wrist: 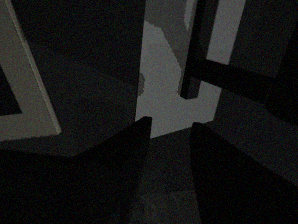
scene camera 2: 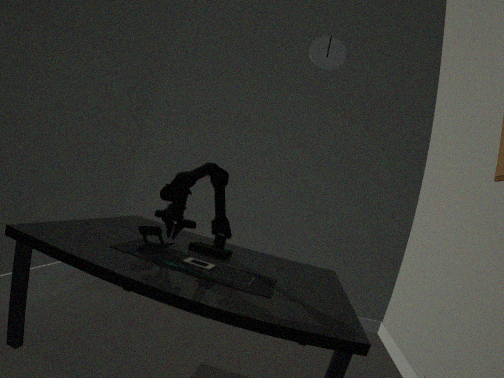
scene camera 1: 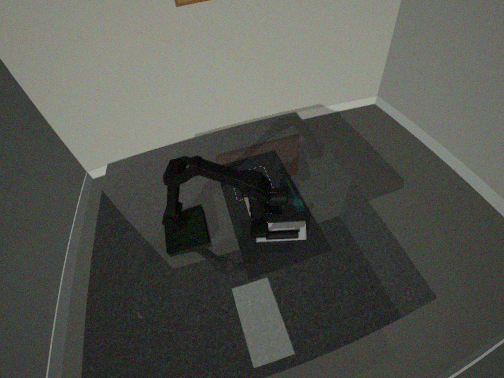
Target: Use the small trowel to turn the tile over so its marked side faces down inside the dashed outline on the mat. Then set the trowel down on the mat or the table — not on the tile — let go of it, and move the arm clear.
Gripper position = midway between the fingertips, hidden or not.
Observation:
In view: the gripper (scene camera 2: 170,238) and a low dark block (scene camera 1: 286,231).
The low dark block is seen too in the wrist view (wrist: 183,65). The gripper also shows in the wrist view (wrist: 171,127) and in scene camera 1 (scene camera 1: 260,226).

